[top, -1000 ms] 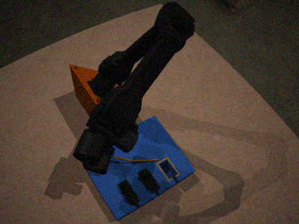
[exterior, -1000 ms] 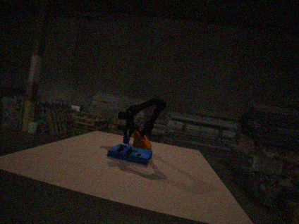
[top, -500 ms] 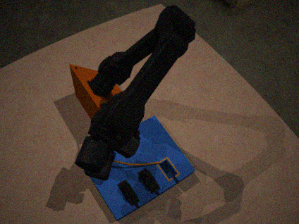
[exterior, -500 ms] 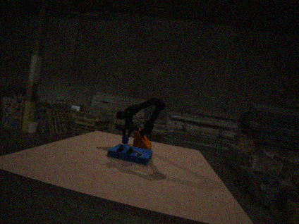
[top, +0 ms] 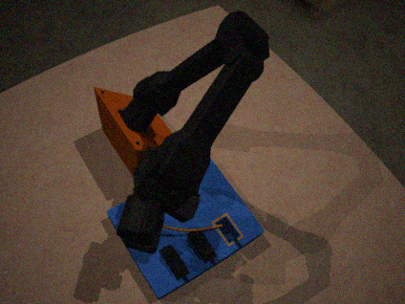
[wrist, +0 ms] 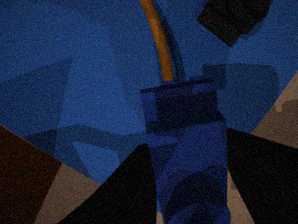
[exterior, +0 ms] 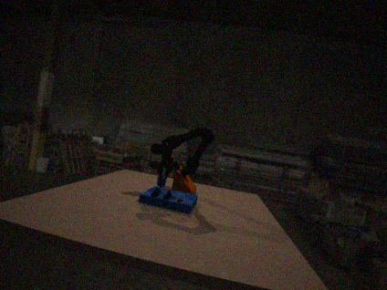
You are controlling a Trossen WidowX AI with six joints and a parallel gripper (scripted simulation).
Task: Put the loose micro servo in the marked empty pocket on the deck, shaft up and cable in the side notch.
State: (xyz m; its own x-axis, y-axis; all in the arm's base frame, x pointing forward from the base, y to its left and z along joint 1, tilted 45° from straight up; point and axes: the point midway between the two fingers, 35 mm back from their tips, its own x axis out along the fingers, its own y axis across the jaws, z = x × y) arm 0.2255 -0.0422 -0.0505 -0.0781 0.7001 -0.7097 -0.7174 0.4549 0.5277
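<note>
My gripper tip is now 100 mm above the blue robot deck, 70 mm to the right of it and 20 mm past it.
</note>
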